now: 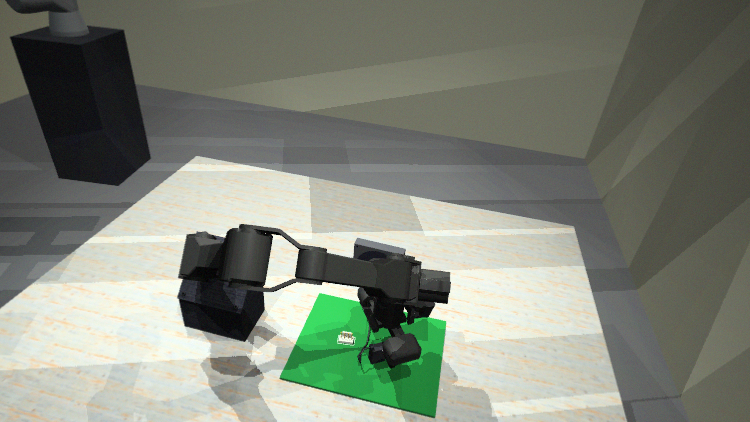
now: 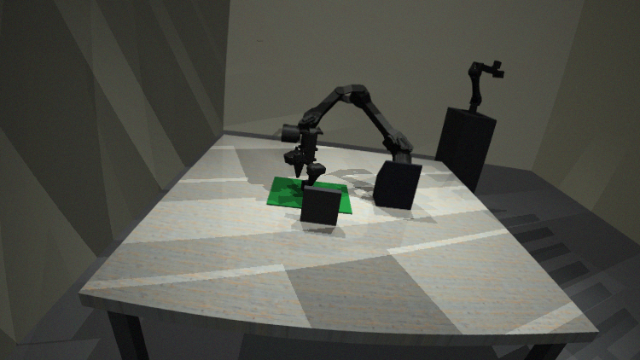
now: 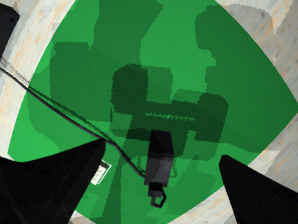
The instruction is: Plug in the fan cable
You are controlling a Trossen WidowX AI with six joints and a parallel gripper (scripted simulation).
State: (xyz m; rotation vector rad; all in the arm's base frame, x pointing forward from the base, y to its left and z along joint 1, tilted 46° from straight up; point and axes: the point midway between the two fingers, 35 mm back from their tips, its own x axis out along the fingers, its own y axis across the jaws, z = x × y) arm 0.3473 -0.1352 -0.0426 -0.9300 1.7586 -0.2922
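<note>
My gripper tip is now 10 mm past the fan cable plug and 10 mm above it. Also, from my gripper tip: white four-pin fan header (80 mm behind, 30 mm to the left, 40 mm below); green board (30 mm behind, 30 mm to the left, 50 mm below); black fan box (40 mm behind, 220 mm to the left, 20 mm above).
</note>
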